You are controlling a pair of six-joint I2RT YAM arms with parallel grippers.
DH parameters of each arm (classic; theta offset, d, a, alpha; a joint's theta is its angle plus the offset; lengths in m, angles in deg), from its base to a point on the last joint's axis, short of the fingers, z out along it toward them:
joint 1: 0 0.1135 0.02 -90
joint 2: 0 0 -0.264 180
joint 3: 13.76 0 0.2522 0
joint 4: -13.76 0 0.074 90
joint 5: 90 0 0 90
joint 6: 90 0.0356 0 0
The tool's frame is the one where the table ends.
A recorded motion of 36 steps. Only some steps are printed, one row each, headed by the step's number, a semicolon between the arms.
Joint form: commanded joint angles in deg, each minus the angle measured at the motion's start. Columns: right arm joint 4, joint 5, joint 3, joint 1, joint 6, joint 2; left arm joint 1, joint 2, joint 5, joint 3, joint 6, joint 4.
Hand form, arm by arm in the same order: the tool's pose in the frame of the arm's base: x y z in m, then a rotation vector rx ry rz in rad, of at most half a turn. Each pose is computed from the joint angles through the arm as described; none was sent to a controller.
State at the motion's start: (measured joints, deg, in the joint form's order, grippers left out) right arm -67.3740 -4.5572 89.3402 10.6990 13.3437 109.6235; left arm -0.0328 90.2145 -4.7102 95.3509 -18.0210 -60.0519
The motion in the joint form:
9: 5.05 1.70 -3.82 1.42 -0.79 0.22; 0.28 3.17 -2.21 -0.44 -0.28 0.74
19: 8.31 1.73 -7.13 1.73 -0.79 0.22; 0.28 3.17 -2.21 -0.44 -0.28 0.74
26: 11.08 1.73 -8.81 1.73 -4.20 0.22; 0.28 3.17 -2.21 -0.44 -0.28 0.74
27: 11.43 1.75 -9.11 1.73 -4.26 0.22; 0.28 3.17 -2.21 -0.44 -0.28 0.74
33: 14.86 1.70 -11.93 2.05 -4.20 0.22; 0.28 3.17 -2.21 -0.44 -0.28 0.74
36: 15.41 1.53 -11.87 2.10 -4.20 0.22; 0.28 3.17 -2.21 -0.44 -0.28 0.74
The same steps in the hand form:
9: 0.3555 0.0781 0.2062 0.0095 3.0936 0.0947; 0.3371 0.0057 0.3510 -0.4581 2.5271 0.0370
19: 0.3519 0.0794 0.1920 0.0012 3.0946 0.0939; 0.3371 0.0057 0.3510 -0.4581 2.5271 0.0370
26: 0.3521 0.0794 0.1850 -0.0910 3.0727 0.0966; 0.3371 0.0057 0.3510 -0.4581 2.5271 0.0370
27: 0.3519 0.0793 0.1837 -0.0926 3.0717 0.0962; 0.3371 0.0057 0.3510 -0.4581 2.5271 0.0370
33: 0.3490 0.0808 0.1719 -0.0997 3.0612 0.1007; 0.3371 0.0057 0.3510 -0.4581 2.5271 0.0370
36: 0.3501 0.0815 0.1723 -0.1013 3.0511 0.1079; 0.3371 0.0057 0.3510 -0.4581 2.5271 0.0370

